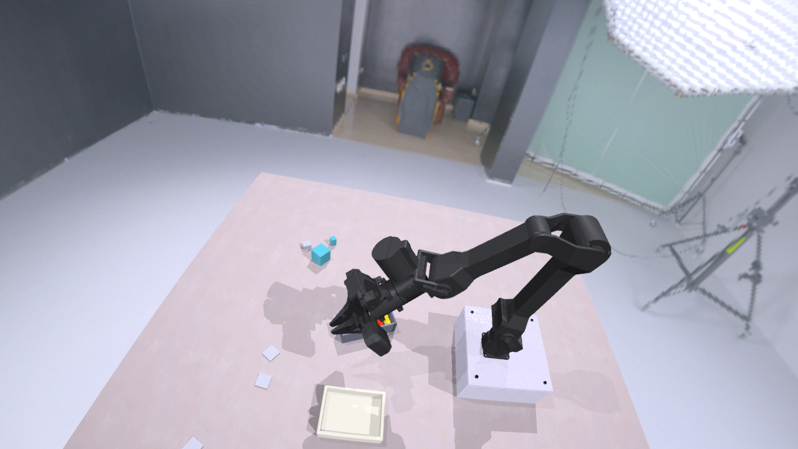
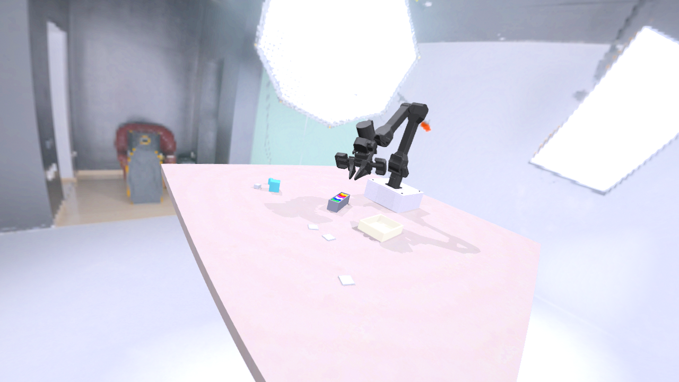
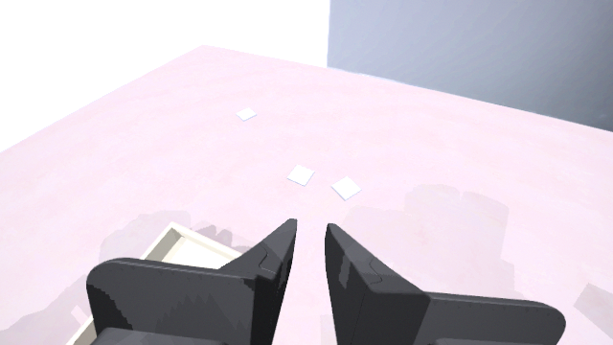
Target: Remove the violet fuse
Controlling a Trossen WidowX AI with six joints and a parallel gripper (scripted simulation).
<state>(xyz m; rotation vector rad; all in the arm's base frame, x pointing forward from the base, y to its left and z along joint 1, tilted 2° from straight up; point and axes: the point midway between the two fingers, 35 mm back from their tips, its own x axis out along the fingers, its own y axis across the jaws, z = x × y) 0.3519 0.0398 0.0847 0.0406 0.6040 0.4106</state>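
Now: gripper tip 60 mm past the white fuse, 90 mm to the left of it and 130 mm above it. From my gripper tip the other things lie so: violet fuse: 80 mm behind, 100 mm to the right, 130 mm below; then green fuse: 30 mm behind, 80 mm to the right, 130 mm below; then blue fuse: 40 mm behind, 90 mm to the right, 130 mm below.
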